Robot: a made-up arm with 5 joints. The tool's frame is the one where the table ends. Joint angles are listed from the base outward.
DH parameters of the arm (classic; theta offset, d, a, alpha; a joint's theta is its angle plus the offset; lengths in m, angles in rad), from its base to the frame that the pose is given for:
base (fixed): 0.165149 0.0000 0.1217 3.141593
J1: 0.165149 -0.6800 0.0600 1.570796
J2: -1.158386 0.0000 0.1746 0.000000
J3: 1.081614 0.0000 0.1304 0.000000
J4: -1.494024 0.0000 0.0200 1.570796
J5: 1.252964 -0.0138 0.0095 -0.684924
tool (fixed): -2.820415 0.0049 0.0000 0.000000
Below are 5 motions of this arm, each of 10 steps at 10 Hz.
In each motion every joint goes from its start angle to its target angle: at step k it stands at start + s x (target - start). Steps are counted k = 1, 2, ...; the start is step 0. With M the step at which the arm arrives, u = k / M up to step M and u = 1 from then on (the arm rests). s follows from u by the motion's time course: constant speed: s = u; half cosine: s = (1 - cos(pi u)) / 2; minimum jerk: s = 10 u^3 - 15 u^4 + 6 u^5.
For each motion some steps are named. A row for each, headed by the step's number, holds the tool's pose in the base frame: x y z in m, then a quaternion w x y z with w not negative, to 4 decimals.
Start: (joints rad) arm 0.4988 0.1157 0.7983 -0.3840 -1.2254
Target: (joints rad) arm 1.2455 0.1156 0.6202 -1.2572 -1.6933
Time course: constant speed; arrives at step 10
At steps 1, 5, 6, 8, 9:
1: 0.3386 -0.1177 0.7583 0.2879 -0.3380 0.4697 0.7631
5: 0.2840 -0.1735 0.7720 0.4802 -0.4320 0.4968 0.5796
6: 0.2678 -0.1842 0.7747 0.5135 -0.4555 0.5027 0.5255
8: 0.2333 -0.2012 0.7790 0.5603 -0.5020 0.5140 0.4121
9: 0.2154 -0.2075 0.7806 0.5735 -0.5249 0.5197 0.3543

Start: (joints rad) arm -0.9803 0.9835 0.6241 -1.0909 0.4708
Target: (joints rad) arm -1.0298 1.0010 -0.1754 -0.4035 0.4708
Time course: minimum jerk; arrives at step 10
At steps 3, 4, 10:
3: 0.2611 0.2504 0.5901 0.6418 0.6834 -0.3479 -0.0087
4: 0.2676 0.2643 0.5934 0.6362 0.6887 -0.3478 -0.0056
10: 0.2893 0.3190 0.6286 0.6111 0.7116 -0.3466 0.0074

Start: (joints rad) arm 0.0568 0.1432 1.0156 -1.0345 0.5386
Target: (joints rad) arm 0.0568 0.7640 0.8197 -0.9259 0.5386
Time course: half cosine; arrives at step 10
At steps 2, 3, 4, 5, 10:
2: 0.3498 0.0155 0.7180 0.4622 0.4498 -0.7308 -0.2236
3: 0.3545 0.0153 0.7075 0.4827 0.4438 -0.7165 -0.2380
4: 0.3595 0.0150 0.6936 0.5081 0.4357 -0.6976 -0.2558
5: 0.3636 0.0148 0.6776 0.5353 0.4260 -0.6755 -0.2752
10: 0.3667 0.0146 0.6226 0.6170 0.3897 -0.5963 -0.3344

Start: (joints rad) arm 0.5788 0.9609 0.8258 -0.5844 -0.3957
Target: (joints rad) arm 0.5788 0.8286 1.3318 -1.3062 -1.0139
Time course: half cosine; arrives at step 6
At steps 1, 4, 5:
1: 0.3224 -0.1014 0.5871 0.1984 0.1061 -0.4678 -0.8547
4: 0.2927 -0.0851 0.6201 0.0377 -0.1527 0.4849 0.8603
5: 0.2844 -0.0807 0.6303 0.0999 -0.1696 0.4789 0.8555

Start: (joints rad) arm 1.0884 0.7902 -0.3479 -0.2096 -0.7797
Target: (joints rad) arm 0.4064 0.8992 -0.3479 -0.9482 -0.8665
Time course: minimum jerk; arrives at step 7
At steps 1, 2, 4, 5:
1: 0.2985 -0.2931 0.7198 0.2747 -0.2348 0.7080 0.6067
2: 0.3228 -0.2759 0.7172 0.2597 -0.2859 0.7091 0.5899
4: 0.4016 -0.1888 0.7053 0.2132 -0.4905 0.6708 0.5139
5: 0.4262 -0.1418 0.6989 0.1996 -0.5795 0.6309 0.4758

